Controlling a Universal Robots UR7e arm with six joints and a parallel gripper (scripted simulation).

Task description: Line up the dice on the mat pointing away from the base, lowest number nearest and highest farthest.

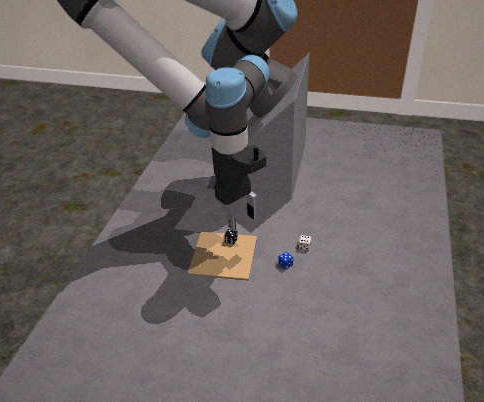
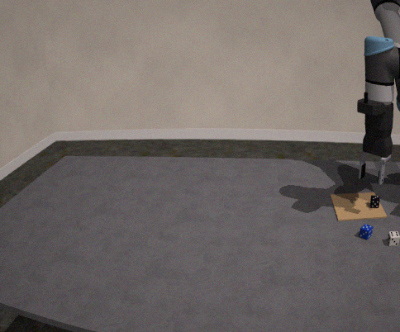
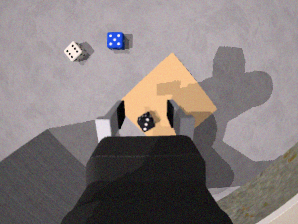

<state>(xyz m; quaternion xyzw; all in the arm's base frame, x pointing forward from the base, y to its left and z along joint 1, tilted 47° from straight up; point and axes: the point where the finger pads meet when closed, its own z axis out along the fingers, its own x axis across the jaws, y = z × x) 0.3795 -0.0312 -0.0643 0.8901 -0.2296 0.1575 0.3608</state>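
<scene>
Right now my hand is 11 cm to the right of the blue die, 10 cm above it and 1 cm short of it. Also, from my hand: white die 13 cm to the left, 10 cm below, 6 cm behind; then tan mat 11 cm below, 4 cm to the right, 2 cm ahead; then black die 9 cm below, 4 cm to the right, 3 cm behind.
</scene>
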